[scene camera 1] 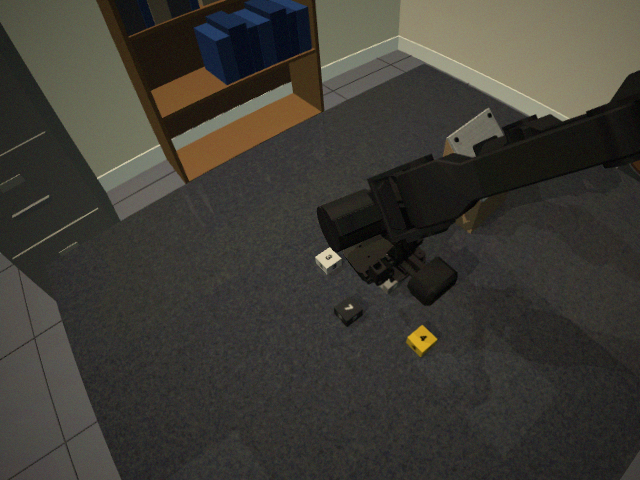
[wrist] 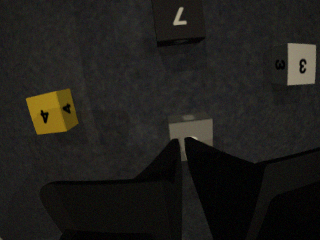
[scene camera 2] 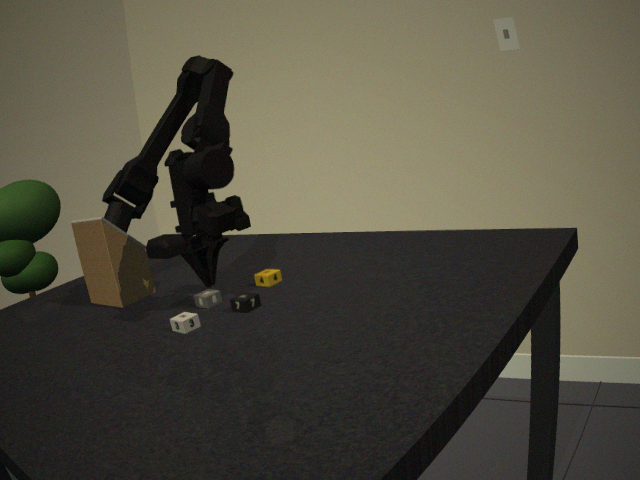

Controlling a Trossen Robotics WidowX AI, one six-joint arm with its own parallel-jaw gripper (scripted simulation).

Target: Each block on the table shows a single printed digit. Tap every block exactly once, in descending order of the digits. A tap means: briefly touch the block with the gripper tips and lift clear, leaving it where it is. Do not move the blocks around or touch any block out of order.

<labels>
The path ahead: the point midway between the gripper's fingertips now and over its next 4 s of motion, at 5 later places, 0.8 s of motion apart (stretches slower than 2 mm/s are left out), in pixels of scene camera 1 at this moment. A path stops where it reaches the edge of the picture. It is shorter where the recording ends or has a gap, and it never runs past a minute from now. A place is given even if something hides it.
The gripper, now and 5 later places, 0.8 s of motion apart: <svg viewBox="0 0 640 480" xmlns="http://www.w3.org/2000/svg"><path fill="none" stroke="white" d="M391 278L392 260L348 280L346 302L346 278L422 322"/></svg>
</labels>
